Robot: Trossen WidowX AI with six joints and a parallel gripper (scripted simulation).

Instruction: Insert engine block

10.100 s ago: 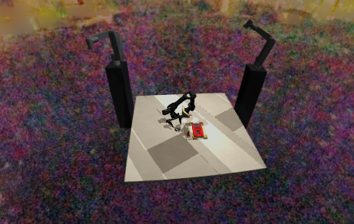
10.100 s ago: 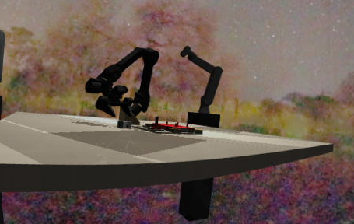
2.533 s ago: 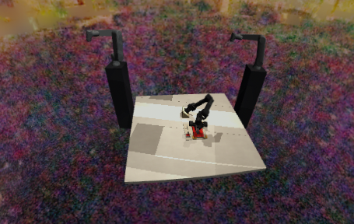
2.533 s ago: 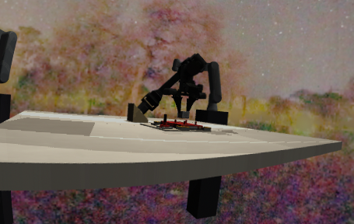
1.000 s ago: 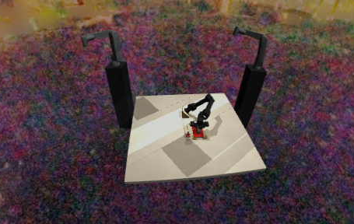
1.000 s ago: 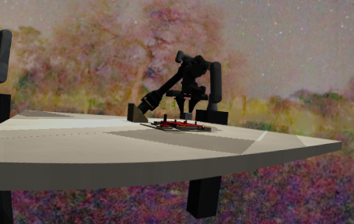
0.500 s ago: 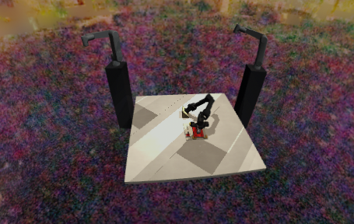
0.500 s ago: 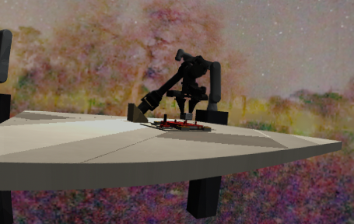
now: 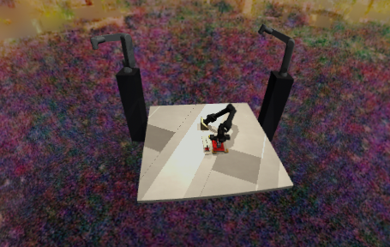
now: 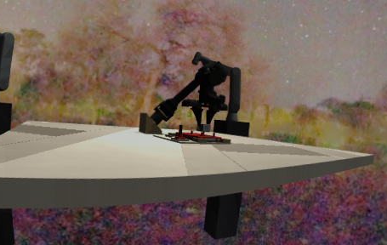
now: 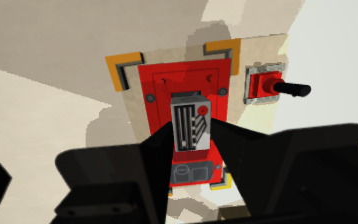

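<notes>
The grey engine block is 10 mm below my gripper tip.
</notes>
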